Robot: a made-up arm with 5 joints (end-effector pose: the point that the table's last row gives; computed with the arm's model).
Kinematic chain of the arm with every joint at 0, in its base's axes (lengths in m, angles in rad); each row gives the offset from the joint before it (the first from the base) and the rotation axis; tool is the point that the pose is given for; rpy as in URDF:
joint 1: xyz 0 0 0.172 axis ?
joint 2: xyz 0 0 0 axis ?
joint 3: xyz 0.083 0 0.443 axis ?
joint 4: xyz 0.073 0 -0.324 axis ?
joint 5: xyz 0.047 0 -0.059 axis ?
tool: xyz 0 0 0 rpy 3.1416 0 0
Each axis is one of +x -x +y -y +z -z.
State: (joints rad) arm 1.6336 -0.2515 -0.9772 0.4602 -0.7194
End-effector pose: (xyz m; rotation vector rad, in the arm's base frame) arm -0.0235 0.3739 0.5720 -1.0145 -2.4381 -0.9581
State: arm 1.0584 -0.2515 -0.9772 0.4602 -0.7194
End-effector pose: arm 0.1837 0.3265 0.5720 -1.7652 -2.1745 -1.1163
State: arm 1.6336 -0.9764 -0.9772 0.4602 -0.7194
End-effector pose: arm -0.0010 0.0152 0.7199 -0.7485 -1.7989 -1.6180
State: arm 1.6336 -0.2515 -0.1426 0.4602 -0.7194
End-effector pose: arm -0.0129 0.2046 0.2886 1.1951 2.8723 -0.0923
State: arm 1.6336 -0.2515 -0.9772 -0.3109 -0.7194
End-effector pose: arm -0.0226 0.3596 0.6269 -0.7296 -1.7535 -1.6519
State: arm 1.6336 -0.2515 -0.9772 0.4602 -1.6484
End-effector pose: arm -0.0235 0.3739 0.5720 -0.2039 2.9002 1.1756
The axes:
joint 1: +z
joint 2: +y
joint 3: +y
joint 4: +y
joint 5: -z

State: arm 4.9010 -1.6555 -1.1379 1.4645 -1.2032
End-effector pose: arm -0.0634 0.3320 0.5782 1.8230 -0.1636 0.3936
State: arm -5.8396 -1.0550 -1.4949 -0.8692 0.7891
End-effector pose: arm -0.2580 -0.1226 0.8162 0.3195 -0.0558 -1.8949
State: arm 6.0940 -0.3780 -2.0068 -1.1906 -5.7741
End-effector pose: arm 0.0153 -0.0029 0.9338 0.5792 -0.2109 -2.7613
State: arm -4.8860 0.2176 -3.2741 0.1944 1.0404
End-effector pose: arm 0.0177 0.1010 0.9853 -0.2808 -0.0506 -0.6993
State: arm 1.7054 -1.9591 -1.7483 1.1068 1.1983
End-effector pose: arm 0.0921 -0.6805 0.3902 -0.5249 -0.1360 -0.2321
